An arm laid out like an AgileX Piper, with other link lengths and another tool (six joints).
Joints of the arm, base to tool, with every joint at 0 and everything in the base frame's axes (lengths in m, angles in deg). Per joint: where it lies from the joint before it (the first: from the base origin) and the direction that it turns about. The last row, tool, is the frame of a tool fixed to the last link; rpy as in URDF.
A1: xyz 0 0 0.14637 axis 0 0 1
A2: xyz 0 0 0 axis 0 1 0
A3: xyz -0.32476 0 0.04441 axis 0 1 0
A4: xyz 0.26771 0 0.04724 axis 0.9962 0 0.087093
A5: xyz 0 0 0 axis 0 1 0
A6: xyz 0.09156 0 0.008 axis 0.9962 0 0.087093
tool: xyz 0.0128 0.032 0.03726 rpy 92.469 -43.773 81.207
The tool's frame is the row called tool.
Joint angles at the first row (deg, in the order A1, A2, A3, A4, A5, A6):
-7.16, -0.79, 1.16, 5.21, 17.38, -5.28
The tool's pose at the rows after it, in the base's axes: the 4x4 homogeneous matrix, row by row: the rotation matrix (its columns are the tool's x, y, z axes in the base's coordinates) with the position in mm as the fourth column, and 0 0 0 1 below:
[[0.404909 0.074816 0.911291 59.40], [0.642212 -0.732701 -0.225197 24.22], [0.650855 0.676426 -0.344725 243.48], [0 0 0 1]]
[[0.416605 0.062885 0.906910 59.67], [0.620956 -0.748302 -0.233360 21.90], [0.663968 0.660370 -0.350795 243.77], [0 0 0 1]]
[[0.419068 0.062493 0.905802 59.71], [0.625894 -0.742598 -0.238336 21.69], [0.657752 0.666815 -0.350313 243.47], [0 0 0 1]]
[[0.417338 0.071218 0.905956 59.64], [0.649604 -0.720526 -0.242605 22.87], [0.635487 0.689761 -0.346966 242.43], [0 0 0 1]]
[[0.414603 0.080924 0.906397 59.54], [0.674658 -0.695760 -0.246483 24.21], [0.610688 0.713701 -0.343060 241.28], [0 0 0 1]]
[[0.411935 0.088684 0.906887 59.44], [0.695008 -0.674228 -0.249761 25.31], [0.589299 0.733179 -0.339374 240.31], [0 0 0 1]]
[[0.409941 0.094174 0.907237 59.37], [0.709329 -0.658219 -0.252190 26.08], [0.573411 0.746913 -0.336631 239.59], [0 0 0 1]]
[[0.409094 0.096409 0.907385 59.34], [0.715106 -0.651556 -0.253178 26.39], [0.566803 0.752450 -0.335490 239.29], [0 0 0 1]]
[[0.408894 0.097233 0.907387 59.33], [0.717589 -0.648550 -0.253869 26.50], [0.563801 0.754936 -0.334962 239.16], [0 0 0 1]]
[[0.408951 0.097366 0.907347 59.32], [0.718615 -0.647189 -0.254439 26.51], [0.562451 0.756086 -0.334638 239.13], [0 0 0 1]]
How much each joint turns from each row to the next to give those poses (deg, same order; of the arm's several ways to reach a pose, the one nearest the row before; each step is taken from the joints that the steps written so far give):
0.07, -0.02, -0.02, -3.78, 0.53, 6.20
0.06, 0.00, -0.02, -2.40, 0.23, 3.70
0.07, 0.00, 0.00, -0.97, 0.05, 0.47
0.05, 0.00, 0.00, -0.17, 0.03, -1.71
0.02, 0.00, 0.00, 0.01, 0.02, -2.06
0.00, 0.00, 0.00, 0.04, 0.00, -1.75
0.00, 0.00, 0.00, 0.02, 0.00, -1.27
-0.01, 0.00, 0.00, 0.00, 0.00, -0.52
0.00, 0.00, 0.00, -0.04, 0.00, -0.19
0.01, 0.00, -0.01, -0.09, 0.01, -0.01

